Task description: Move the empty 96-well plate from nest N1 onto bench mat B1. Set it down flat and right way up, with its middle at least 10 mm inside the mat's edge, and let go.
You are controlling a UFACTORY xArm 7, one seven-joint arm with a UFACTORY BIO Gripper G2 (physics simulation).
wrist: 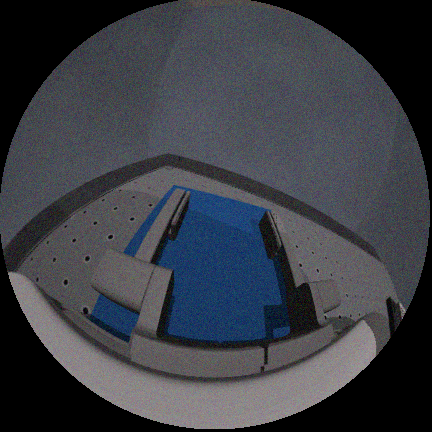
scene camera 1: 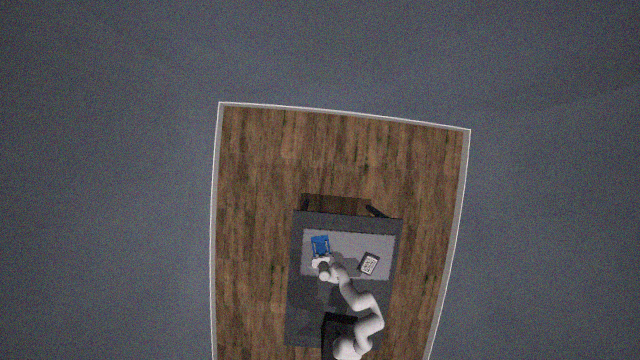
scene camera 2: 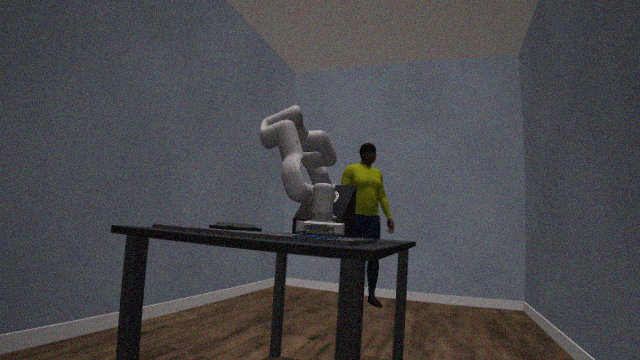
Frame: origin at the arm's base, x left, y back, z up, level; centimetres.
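Seen in the pictures: hand at its tool point: (wrist: pixel 227 223) (scene camera 1: pixel 320 244) (scene camera 2: pixel 315 234).
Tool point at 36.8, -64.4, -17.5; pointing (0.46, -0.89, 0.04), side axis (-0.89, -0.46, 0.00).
A point is followed by its place in that frame, as x, y, z.
The white 96-well plate (scene camera 1: pixel 369 264) @(-3.3, -60.7, -16.0) sits in the dark nest N1 (scene camera 1: pixel 362 270) @(0.1, -54.6, -15.9) on the right side of the bench. The nest (scene camera 2: pixel 235 227) @(2.3, -65.3, -17.5) is a low dark shape in scene camera 2. Bench mat B1 (scene camera 1: pixel 320 237) @(38.4, -69.0, -18.2) (wrist: pixel 220 300) @(34.3, -59.2, -18.3) is a flat blue rectangle at the left. My gripper (scene camera 1: pixel 320 244) @(36.8, -64.4, -17.5) (scene camera 2: pixel 320 230) (wrist: pixel 225 225) @(36.8, -64.4, -17.5) is low over the mat, away from the plate. Its fingers are drawn in to their narrow position, with bare blue mat showing between them and no plate held. Any gap between fingertips and mat is too small to tell.
A light grey perforated board (scene camera 1: pixel 350 242) @(15.7, -72.1, -18.4) (wrist: pixel 100 220) @(45.0, -57.4, -18.5) lies under the mat and nest on the dark table (scene camera 1: pixel 345 222) @(24.1, -85.2, -19.7) (scene camera 2: pixel 225 239) @(26.1, -90.7, -20.3). The arm (scene camera 1: pixel 357 297) @(14.2, -57.8, 21.6) (scene camera 2: pixel 295 175) @(24.3, -60.6, 1.7) reaches across the table. A person in a yellow shirt (scene camera 2: pixel 367 190) stands behind the table.
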